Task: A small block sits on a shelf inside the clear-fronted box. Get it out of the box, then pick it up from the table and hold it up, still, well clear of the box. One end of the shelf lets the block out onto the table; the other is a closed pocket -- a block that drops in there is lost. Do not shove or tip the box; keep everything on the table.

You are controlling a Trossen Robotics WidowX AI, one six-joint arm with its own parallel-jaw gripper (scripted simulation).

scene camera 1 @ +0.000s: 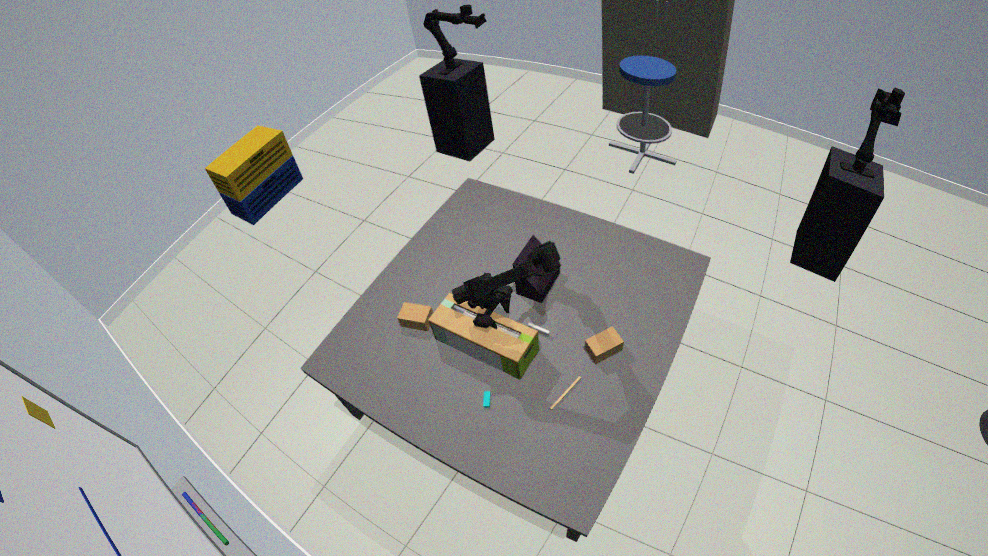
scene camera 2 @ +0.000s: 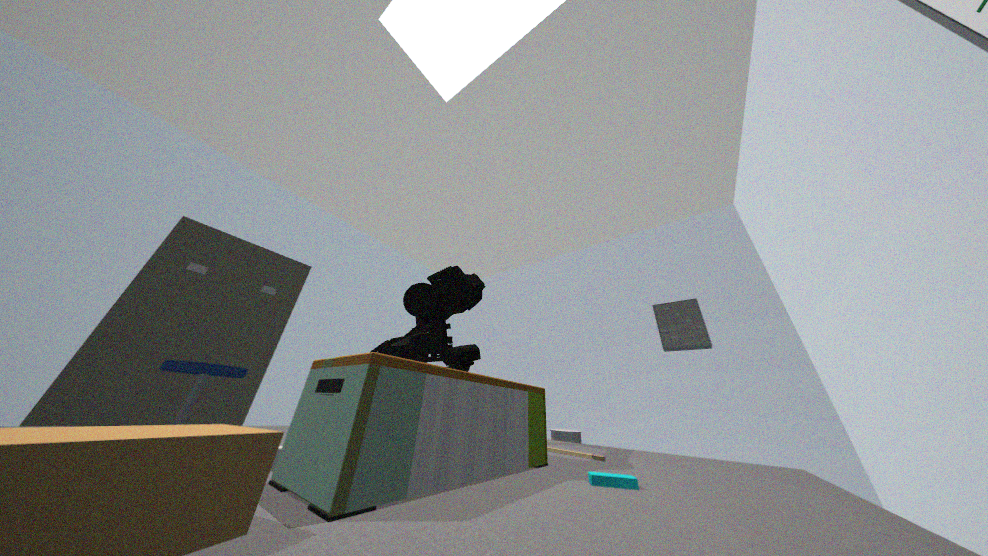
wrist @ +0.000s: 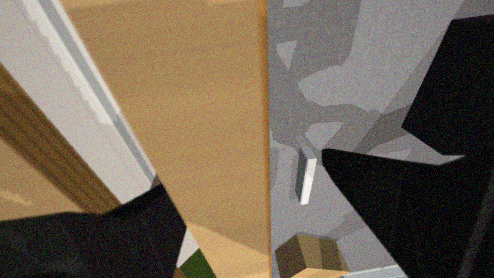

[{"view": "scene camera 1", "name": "my gripper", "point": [502,321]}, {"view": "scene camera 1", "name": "tan box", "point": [413,316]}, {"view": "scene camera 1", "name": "tan box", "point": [607,343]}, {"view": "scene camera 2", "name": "tan box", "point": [192,482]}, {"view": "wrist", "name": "my gripper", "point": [259,165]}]
